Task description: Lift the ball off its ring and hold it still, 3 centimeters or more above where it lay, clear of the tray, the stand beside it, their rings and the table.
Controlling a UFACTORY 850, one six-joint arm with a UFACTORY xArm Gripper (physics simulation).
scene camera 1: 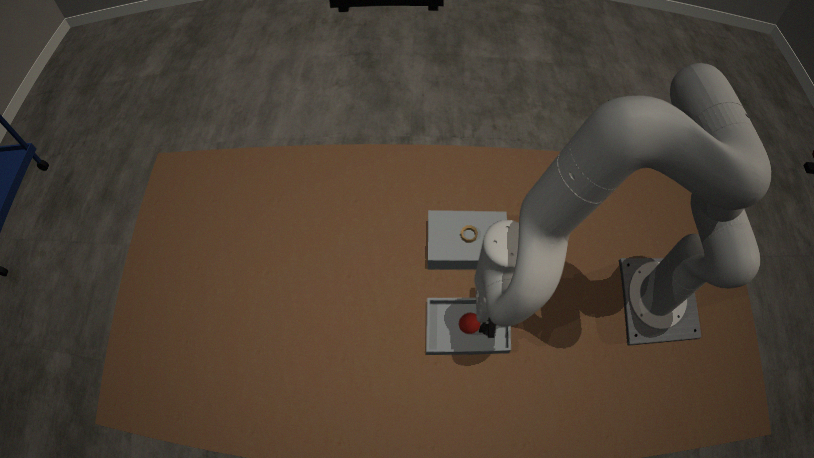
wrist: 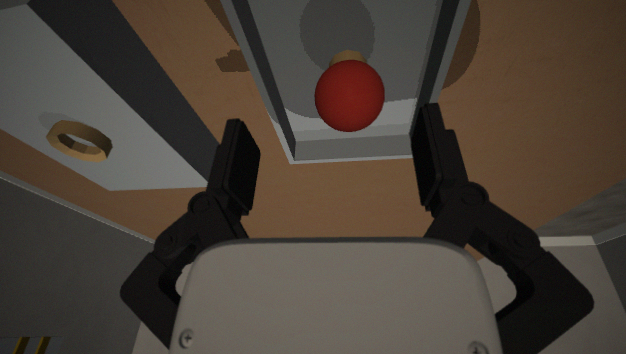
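Observation:
A red ball [scene camera 1: 469, 322] [wrist: 349, 96] rests on its ring inside the grey tray [scene camera 1: 427, 336] [wrist: 350, 147]. Part of this tan ring [wrist: 348, 55] shows behind the ball in the wrist view. My gripper [scene camera 1: 487, 328] [wrist: 330, 129] is open and empty. In the scene view its black fingers are beside the ball, over the right part of the tray. In the wrist view the ball shows beyond the fingertips, between their lines, not between the pads. My arm hides the tray's upper right part in the scene view.
The grey stand [scene camera 1: 444, 236] [wrist: 150, 172] is beside the tray, with an empty tan ring [scene camera 1: 461, 238] [wrist: 59, 148] on its top. My arm reaches over the stand's right part. The tray's raised walls surround the ball. The brown table [scene camera 1: 273, 284] [wrist: 320, 200] lies under both.

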